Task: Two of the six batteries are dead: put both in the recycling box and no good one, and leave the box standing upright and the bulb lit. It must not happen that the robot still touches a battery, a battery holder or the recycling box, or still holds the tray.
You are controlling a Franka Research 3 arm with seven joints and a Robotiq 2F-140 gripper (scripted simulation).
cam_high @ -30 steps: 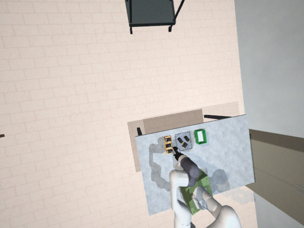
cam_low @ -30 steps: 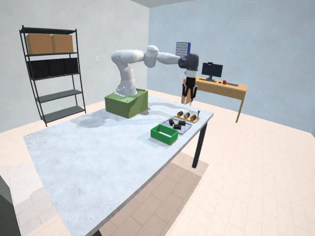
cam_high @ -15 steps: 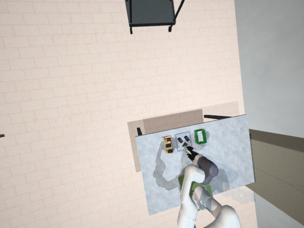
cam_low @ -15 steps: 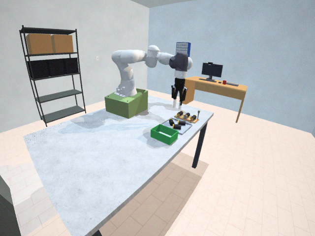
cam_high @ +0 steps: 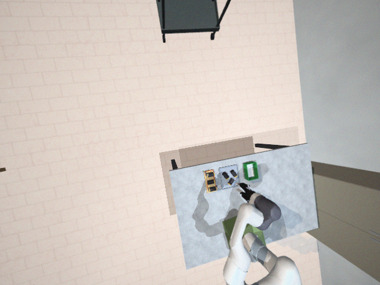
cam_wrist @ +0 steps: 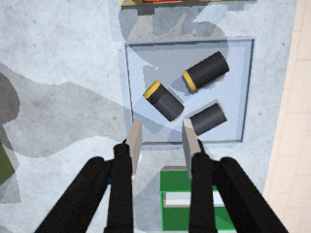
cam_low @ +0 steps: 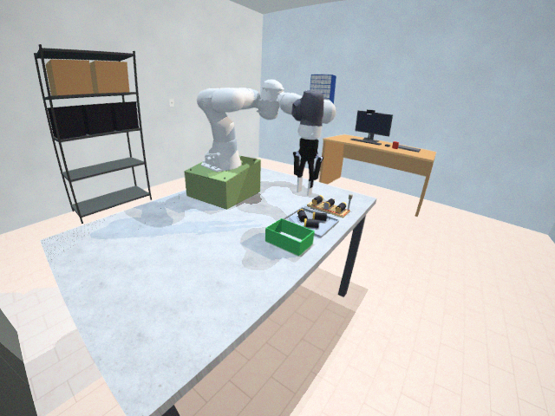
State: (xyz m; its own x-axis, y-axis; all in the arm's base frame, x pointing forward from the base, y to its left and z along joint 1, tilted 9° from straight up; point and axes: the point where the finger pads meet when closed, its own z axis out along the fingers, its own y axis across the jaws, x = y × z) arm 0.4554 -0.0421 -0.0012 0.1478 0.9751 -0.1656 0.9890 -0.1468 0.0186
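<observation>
The grey tray lies 4 cm ahead of my hand and 15 cm below it. From my hand the other things lie so: green recycling box 4 cm ahead, 20 cm to the right, 14 cm below; post 16 cm ahead, 21 cm to the left, 12 cm below.
</observation>
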